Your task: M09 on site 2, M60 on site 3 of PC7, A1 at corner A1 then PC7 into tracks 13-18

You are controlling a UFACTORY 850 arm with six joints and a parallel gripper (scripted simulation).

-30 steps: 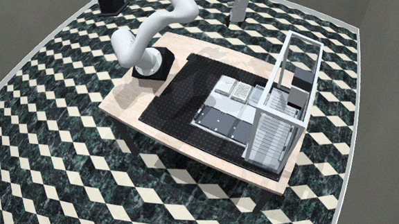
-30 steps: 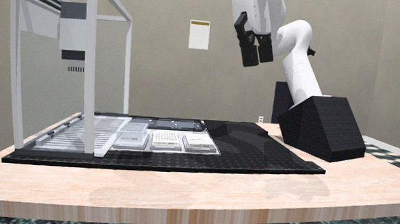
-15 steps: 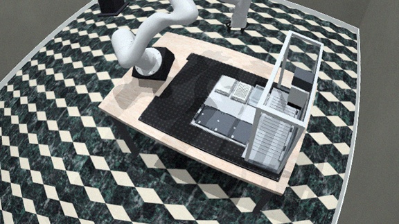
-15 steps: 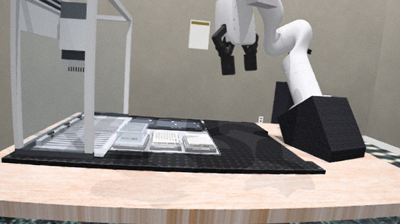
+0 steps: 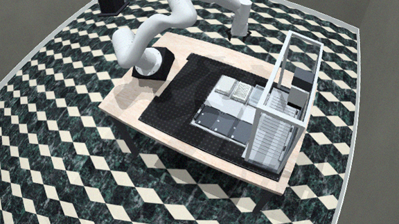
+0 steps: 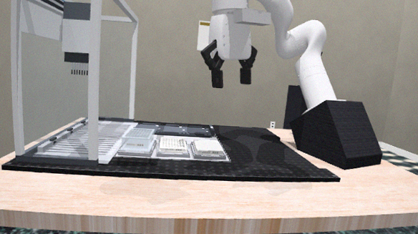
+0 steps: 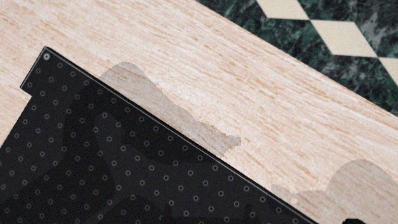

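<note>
My hand is 3 cm past the nest S1, 20 cm to the left of it and 24 cm above it. Also, from my hand: deep-well block M09: 19 cm ahead, 25 cm to the right, 21 cm below; then nest S3: 19 cm ahead, 25 cm to the right, 24 cm below; then post: 32 cm ahead, 12 cm to the right, 1 cm above.
</note>
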